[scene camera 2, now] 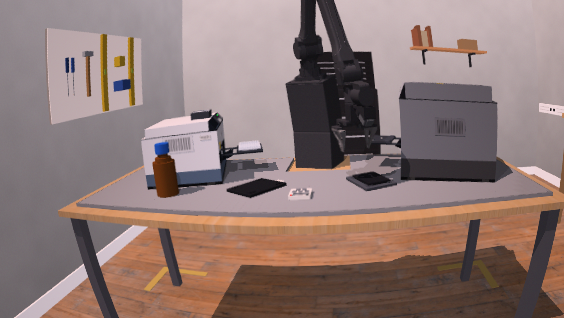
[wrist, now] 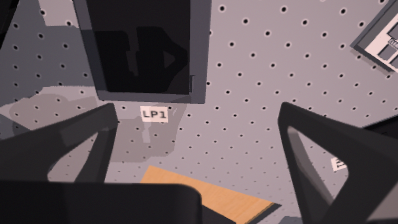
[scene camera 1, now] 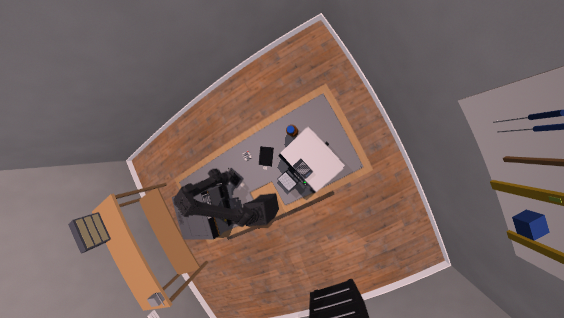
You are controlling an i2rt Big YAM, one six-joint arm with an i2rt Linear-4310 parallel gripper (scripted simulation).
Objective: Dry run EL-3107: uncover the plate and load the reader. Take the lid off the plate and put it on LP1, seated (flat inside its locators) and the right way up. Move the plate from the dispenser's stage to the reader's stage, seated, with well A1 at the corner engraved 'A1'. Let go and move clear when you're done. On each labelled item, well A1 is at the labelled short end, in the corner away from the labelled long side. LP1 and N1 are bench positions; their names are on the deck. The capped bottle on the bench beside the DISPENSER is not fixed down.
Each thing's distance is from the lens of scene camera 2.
brown capped bottle (scene camera 2: pixel 164 168): 1.23 m
